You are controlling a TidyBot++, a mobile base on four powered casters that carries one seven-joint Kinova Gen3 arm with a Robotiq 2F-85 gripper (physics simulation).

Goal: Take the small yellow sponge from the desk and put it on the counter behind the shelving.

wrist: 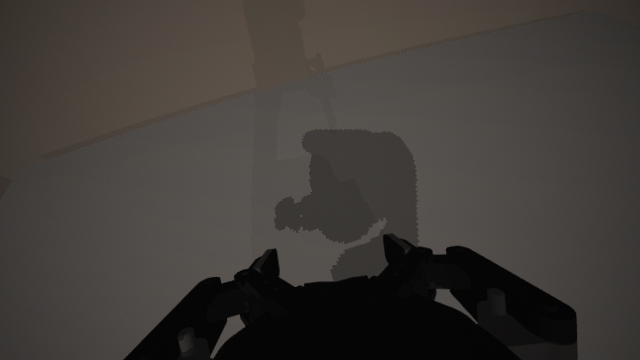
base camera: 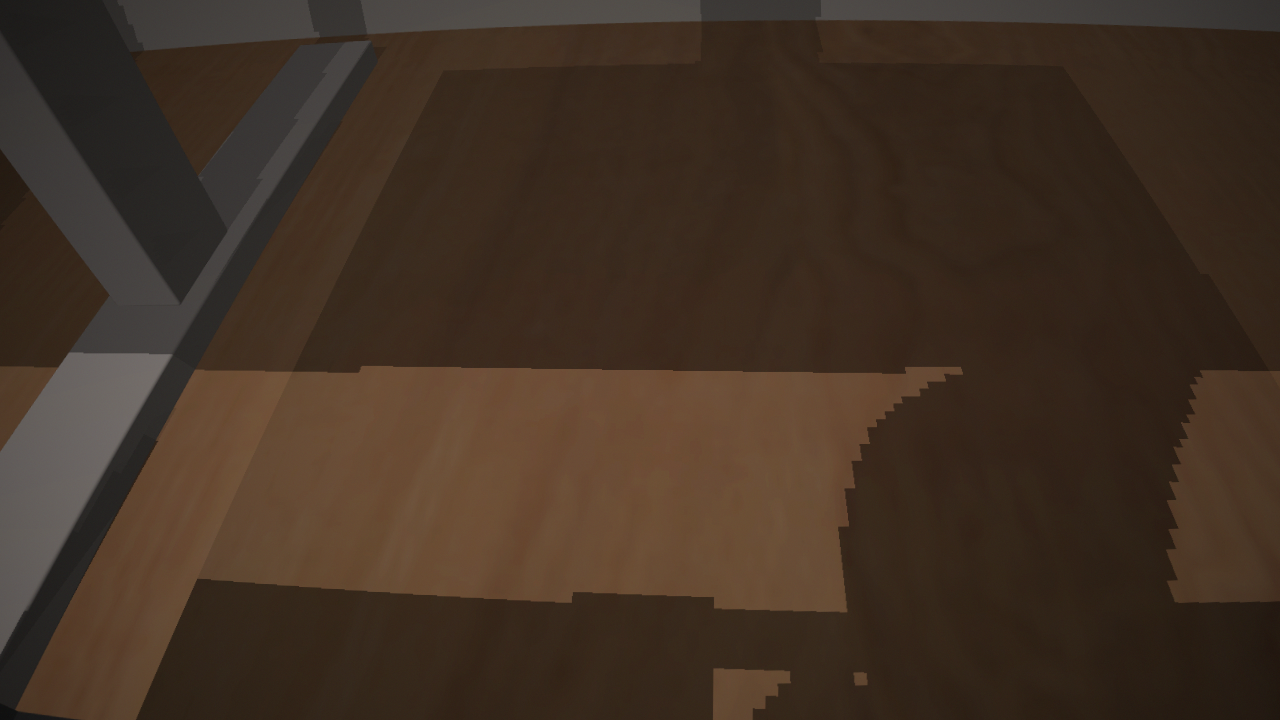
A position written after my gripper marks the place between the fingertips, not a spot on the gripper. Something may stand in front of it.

I see my gripper (wrist: 331, 253) and a grey desk (base camera: 172, 249).
The grey desk shows as well in the wrist view (wrist: 512, 143).
